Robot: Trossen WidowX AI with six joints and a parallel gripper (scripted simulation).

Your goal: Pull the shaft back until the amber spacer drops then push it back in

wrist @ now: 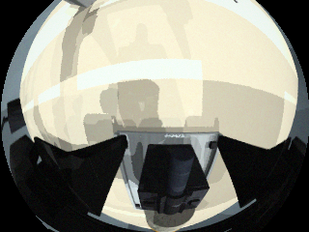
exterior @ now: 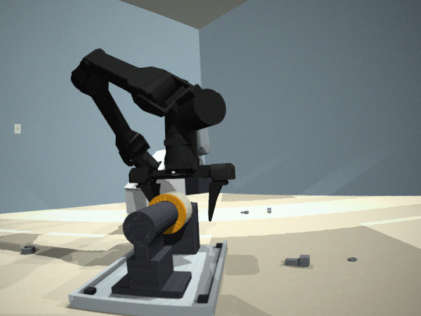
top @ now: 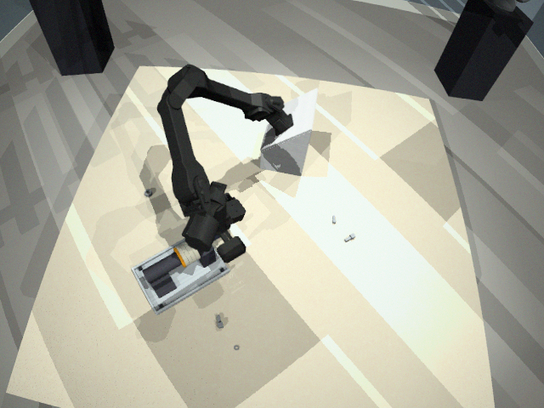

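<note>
The grey-blue shaft is 6 cm to the right of my gripper tip, 4 cm ahead of it and 3 cm above it. Also, from my gripper tip: nut (23 cm to the right, 18 cm behind, 4 cm below); cream spacer (7 cm to the right, 5 cm ahead, 3 cm above); amber spacer (9 cm to the right, 6 cm ahead, 3 cm above).
</note>
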